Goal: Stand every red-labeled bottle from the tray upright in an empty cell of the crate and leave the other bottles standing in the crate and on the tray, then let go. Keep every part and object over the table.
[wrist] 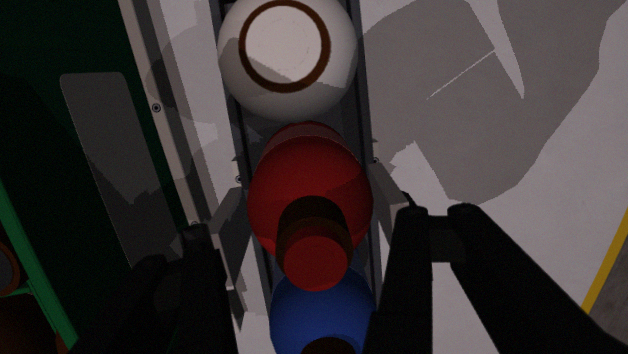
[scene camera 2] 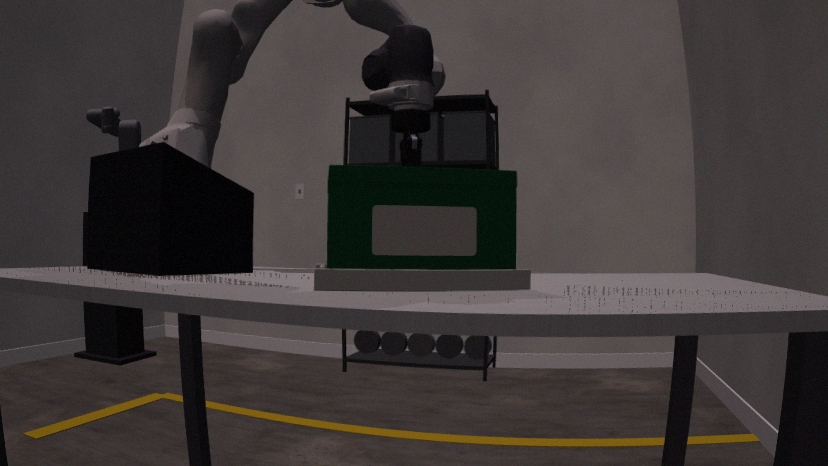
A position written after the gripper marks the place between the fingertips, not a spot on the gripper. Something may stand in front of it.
In view: the gripper (wrist: 308,197), a red-labeled bottle (wrist: 309,204) and a white-labeled bottle (wrist: 288,69).
